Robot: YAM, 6 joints.
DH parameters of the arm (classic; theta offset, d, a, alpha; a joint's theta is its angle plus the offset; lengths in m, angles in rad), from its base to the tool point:
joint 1: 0 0.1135 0.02 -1.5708
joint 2: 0 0 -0.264 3.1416
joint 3: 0.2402 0 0.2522 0
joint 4: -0.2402 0 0.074 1.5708
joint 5: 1.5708 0 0 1.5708
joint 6: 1.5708 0.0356 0 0
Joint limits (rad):
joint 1: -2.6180..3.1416
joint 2: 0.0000..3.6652
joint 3: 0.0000..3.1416
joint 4: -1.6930..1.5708
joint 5: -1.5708..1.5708
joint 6: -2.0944..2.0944
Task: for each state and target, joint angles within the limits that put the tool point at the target. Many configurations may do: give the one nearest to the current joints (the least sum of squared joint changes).
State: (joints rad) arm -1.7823 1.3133 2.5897 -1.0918 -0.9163 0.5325
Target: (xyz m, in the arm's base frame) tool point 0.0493 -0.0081 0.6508
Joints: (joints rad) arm -2.5806 1.2130 2.7098 -1.0031 -1.1928 0.5325
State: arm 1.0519 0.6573 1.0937 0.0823 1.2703 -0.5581
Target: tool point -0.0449 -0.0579 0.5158
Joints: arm 0.4501 0.3937 1.2702 0.1251 1.1574 -0.5581
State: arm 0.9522 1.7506 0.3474 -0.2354 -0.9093 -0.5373
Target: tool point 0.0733 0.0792 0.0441
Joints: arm 0.5719 1.6650 0.1920 -0.3465 -0.8577 -0.5373
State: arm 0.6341 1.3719 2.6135 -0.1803 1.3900 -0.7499
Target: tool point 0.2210 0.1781 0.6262
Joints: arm 0.8004 1.7663 2.5034 -0.1656 1.3287 -0.7499
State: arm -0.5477 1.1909 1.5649 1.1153 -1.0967 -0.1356
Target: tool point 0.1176 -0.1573 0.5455
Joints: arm -1.0891 1.2357 1.3863 1.1126 -1.0767 -0.1356
